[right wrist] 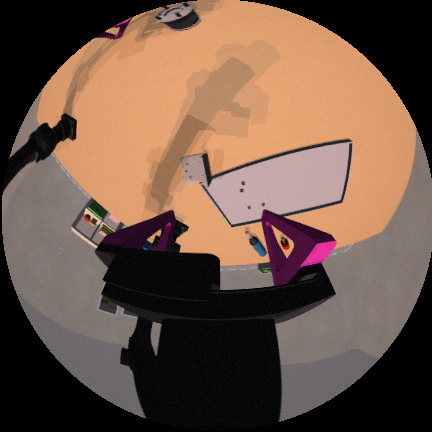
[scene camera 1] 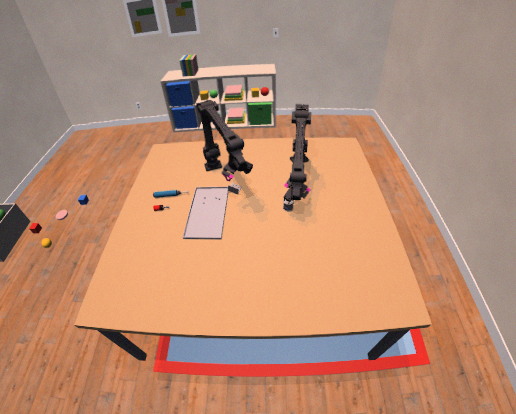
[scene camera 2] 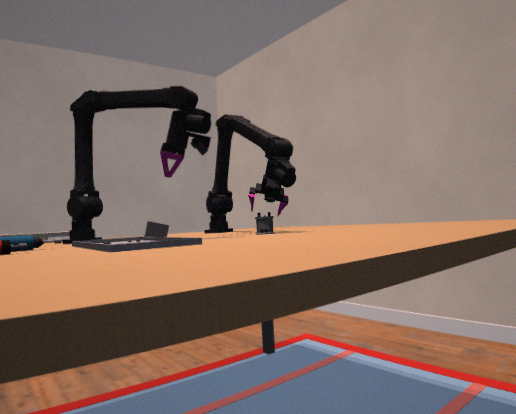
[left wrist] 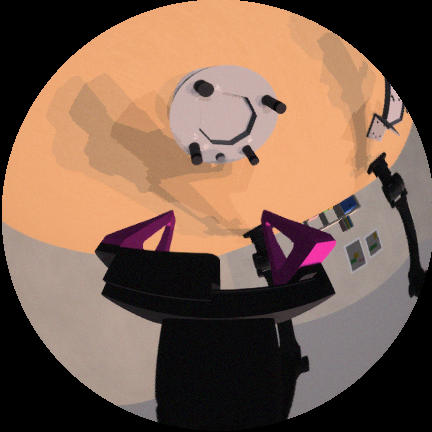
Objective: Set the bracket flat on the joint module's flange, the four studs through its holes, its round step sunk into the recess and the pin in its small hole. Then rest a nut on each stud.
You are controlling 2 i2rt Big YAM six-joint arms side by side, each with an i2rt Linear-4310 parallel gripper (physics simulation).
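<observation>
The joint module stands upright on the table, its flange up. In the left wrist view four dark studs, a small pin and the recess show uncovered. The grey L-shaped bracket is on the table at the tray's corner, one face with holes showing. Several small nuts lie spread on the tray. My left gripper is open and empty above the module. My right gripper is open and empty, high near the bracket.
The flat tray has a low dark rim. A blue screwdriver and a short red one lie left of it in scene camera 1. A shelf unit stands behind the table.
</observation>
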